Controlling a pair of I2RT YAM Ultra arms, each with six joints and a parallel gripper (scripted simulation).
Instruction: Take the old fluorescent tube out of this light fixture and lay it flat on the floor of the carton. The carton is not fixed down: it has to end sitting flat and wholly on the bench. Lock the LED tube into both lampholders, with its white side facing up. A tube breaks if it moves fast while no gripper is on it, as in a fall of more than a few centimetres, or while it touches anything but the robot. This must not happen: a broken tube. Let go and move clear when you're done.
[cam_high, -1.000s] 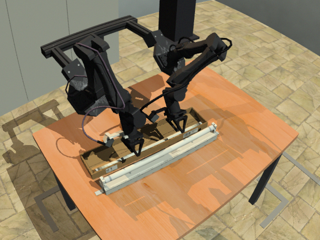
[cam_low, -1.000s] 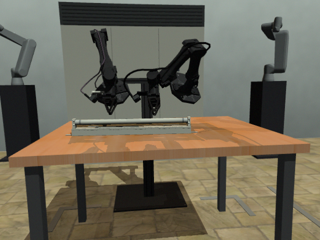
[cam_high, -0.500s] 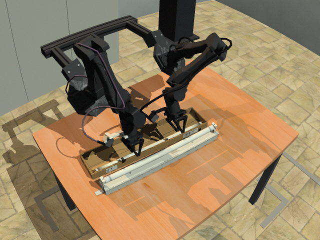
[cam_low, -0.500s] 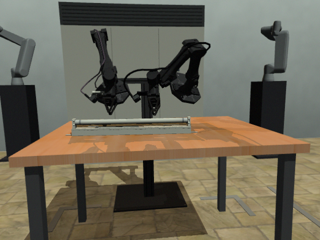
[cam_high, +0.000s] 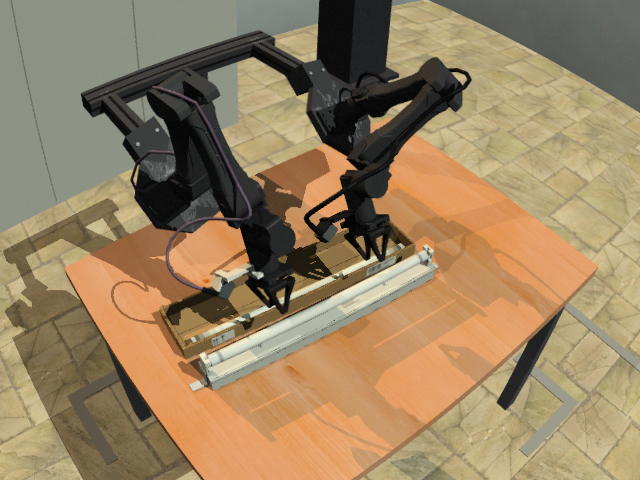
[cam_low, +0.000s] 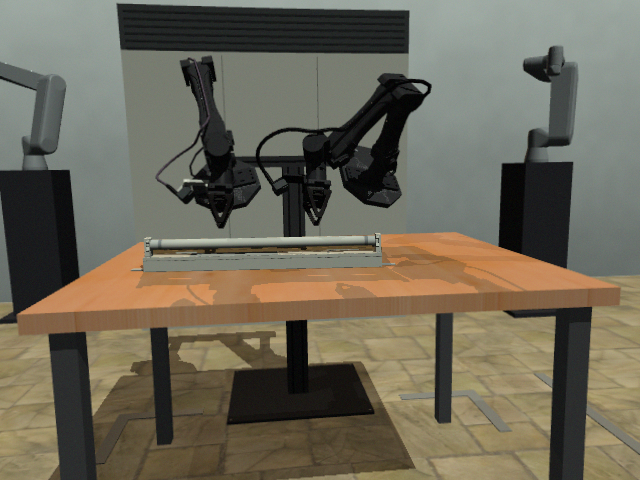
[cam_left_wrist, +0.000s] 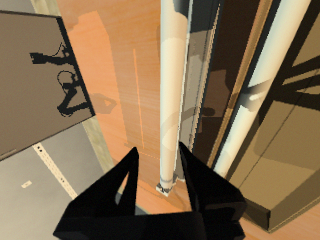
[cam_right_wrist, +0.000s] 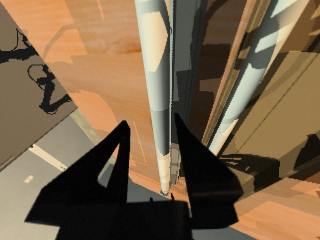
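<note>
The light fixture is 1 cm ahead of my left hand, 14 cm to the right of it and 7 cm below it.
My right gripper is now 110 mm to the right of the light fixture, 70 mm above it and 30 mm short of it.
</note>
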